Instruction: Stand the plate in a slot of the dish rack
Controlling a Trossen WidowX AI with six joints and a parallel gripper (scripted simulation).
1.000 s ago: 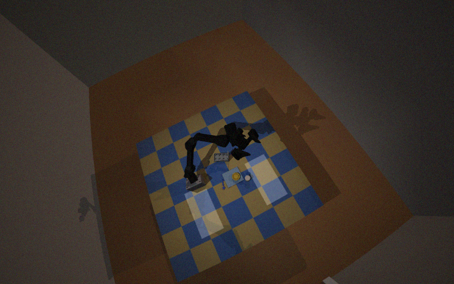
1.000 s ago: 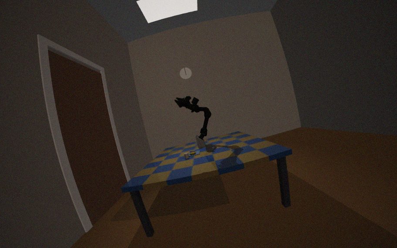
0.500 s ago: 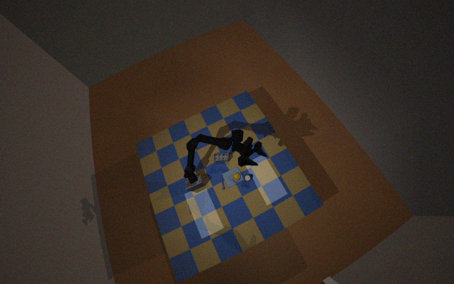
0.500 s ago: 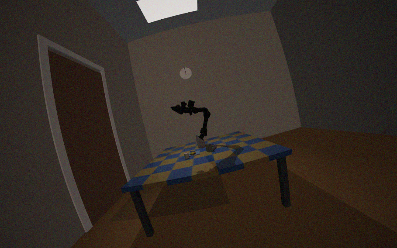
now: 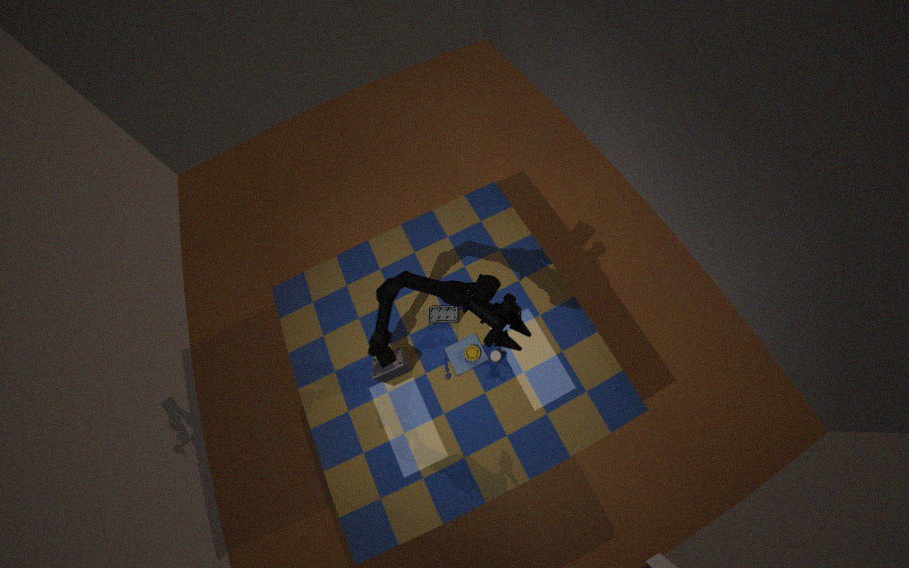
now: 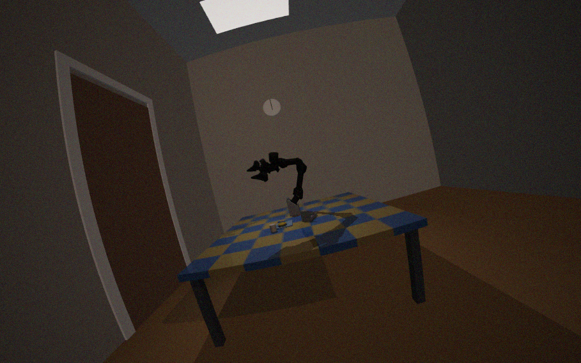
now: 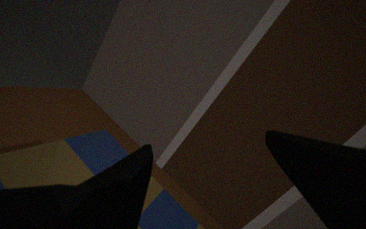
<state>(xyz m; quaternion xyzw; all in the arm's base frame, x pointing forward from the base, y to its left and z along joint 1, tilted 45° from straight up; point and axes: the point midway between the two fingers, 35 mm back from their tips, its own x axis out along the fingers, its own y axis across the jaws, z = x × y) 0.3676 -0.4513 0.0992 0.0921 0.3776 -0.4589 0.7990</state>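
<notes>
Now: gripper tip 410 mm above the yellow plate, 140 mm to the right of it and 120 mm past it. Also, from my gripper tip: light blue mat: 430 mm below, 150 mm to the left, 150 mm behind; blue spoon: 430 mm below, 250 mm behind, 140 mm to the left; white cup: 410 mm below, 70 mm to the left, 50 mm behind.
</notes>
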